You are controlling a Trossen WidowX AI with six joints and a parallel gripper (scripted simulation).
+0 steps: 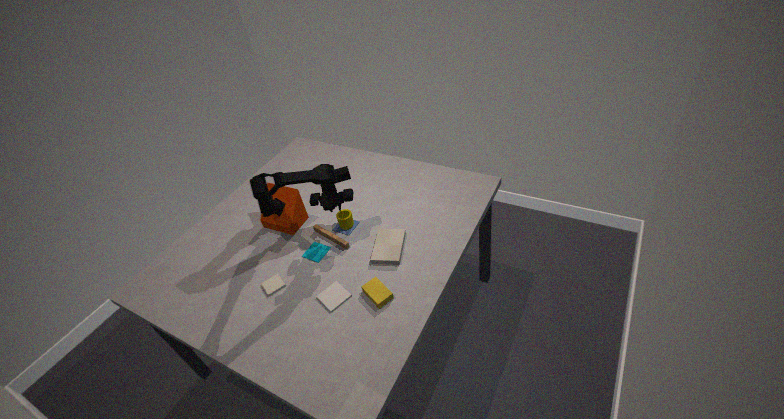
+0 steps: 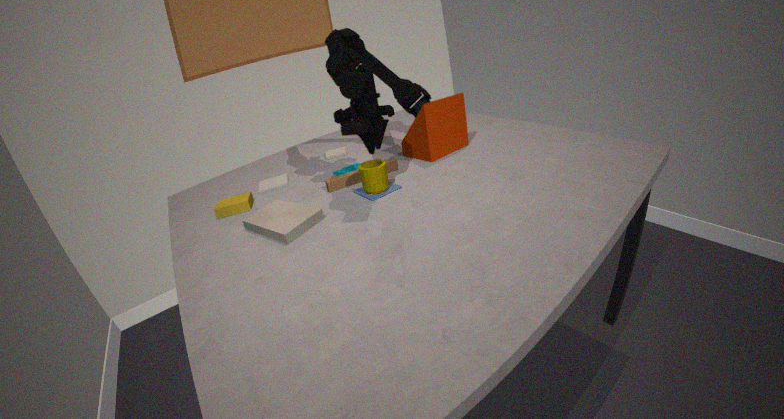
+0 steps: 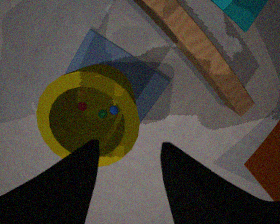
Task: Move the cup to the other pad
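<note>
The yellow-olive cup lies 20 mm ahead of my gripper tip, 20 mm to the left of it and 60 mm below it. Also, from my gripper tip: teal pad 10 mm ahead, 170 mm to the right, 100 mm below; then blue pad 20 mm ahead, 10 mm to the left, 100 mm below; then wooden bar 10 mm ahead, 80 mm to the right, 90 mm below.
</note>
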